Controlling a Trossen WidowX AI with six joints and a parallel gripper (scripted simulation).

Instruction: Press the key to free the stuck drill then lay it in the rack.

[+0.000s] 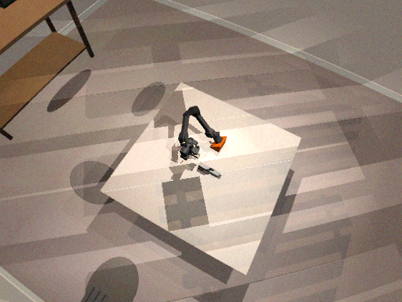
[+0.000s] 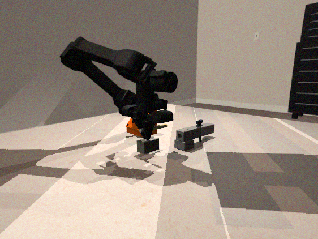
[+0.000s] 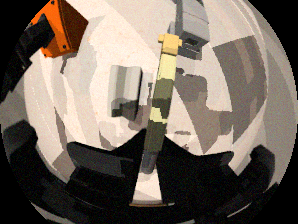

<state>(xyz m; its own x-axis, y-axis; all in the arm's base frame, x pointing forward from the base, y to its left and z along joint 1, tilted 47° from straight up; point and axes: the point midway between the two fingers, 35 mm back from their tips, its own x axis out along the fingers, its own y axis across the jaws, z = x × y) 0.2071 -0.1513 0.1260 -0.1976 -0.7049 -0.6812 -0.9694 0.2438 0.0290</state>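
The drill lies 4 cm to the left of my gripper tip, 3 cm above it and 1 cm ahead of it. The rest, counted from my gripper tip: dark key: 22 cm to the left, 7 cm ahead, 1 cm below; then grey rack: 4 cm to the left, 4 cm below, 3 cm behind.
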